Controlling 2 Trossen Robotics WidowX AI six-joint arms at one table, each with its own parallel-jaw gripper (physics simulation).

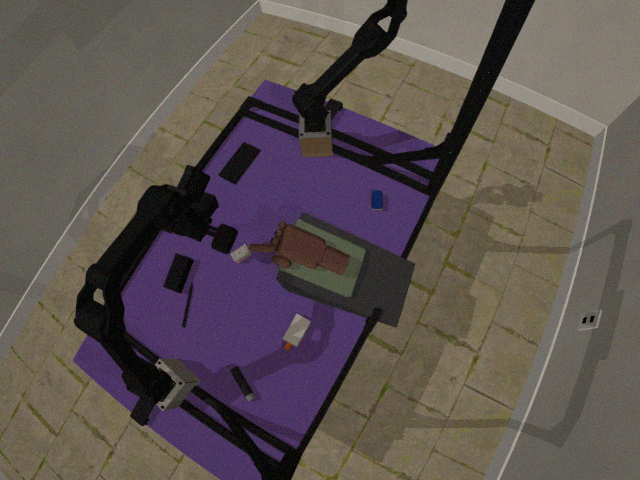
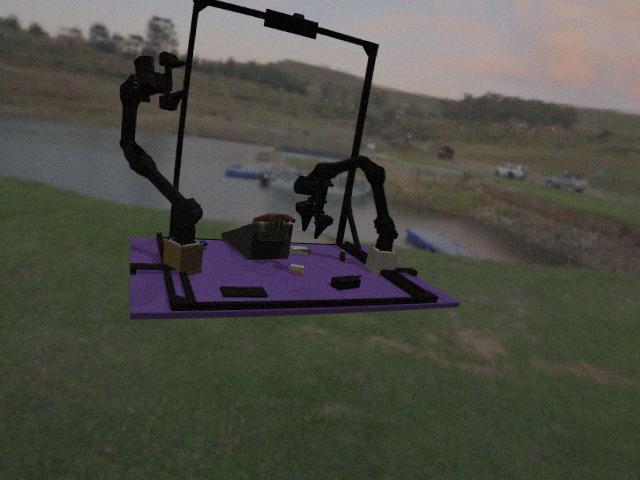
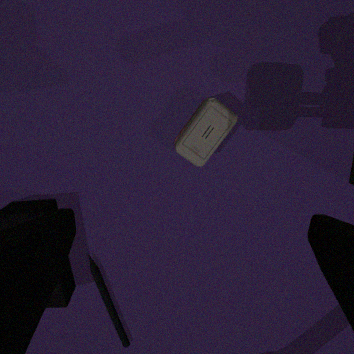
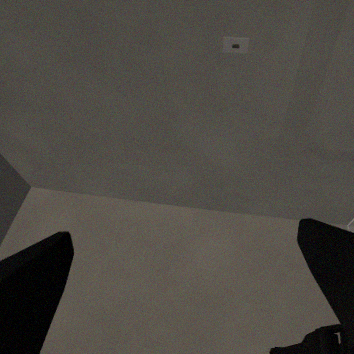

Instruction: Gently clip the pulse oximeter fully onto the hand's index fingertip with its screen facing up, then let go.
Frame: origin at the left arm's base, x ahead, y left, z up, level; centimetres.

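Seen in the pictures: left gripper, fingertip midpoint: (image 1: pixel 213 239) (image 2: pixel 309 235) (image 3: pixel 194 223); right gripper, fingertip midpoint: (image 2: pixel 186 76) (image 4: pixel 186 236); left arm's base, link origin: (image 1: pixel 160 384) (image 2: pixel 383 249); right arm's base, link origin: (image 1: pixel 314 123) (image 2: pixel 184 241).
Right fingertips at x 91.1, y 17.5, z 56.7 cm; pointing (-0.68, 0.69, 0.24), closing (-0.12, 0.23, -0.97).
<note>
Offsets run from my right fingertips to a thing's top centre. "*": to the spot under its first point.
A small white block, which looks like the pulse oximeter {dy -8.8, dx -49.5, dz -64.0 cm} (image 1: pixel 240 253) (image 2: pixel 296 269) (image 3: pixel 206 132), lies on the purple mat, apart from the hand. Its upper face shows an outlined panel with two short dark lines; I cannot tell if this is the screen. Reddish colour shows along its side. The brown hand (image 1: pixel 302 246) (image 2: pixel 273 221) rests on a raised wedge, index finger (image 1: pixel 262 248) extended above the mat. My left gripper (image 1: pixel 217 222) (image 2: pixel 311 227) (image 3: pixel 194 223) is open and empty, above the mat near the block. My right gripper (image 2: pixel 180 80) (image 4: pixel 186 236) is open and empty, raised high.
A dark wedge {* dy -48.2, dx -32.6, dz -62.0 cm} (image 1: pixel 385 281) bears the hand on a green pad {* dy -40.4, dx -35.1, dz -57.2 cm} (image 1: pixel 357 268). A black box {dy +3.7, dx -66.2, dz -63.7 cm} (image 1: pixel 178 272) (image 2: pixel 345 282), pen {dy -4.7, dx -71.6, dz -66.3 cm} (image 1: pixel 187 304) (image 3: pixel 110 305), white box with orange end {* dy -36.2, dx -57.0, dz -64.4 cm} (image 1: pixel 297 329), dark cylinder {dy -32.9, dx -78.4, dz -64.5 cm} (image 1: pixel 242 383), blue item {dy -32.3, dx -12.0, dz -64.0 cm} (image 1: pixel 377 199) and flat black piece {dy +13.7, dx -25.5, dz -66.4 cm} (image 1: pixel 239 162) lie around.
</note>
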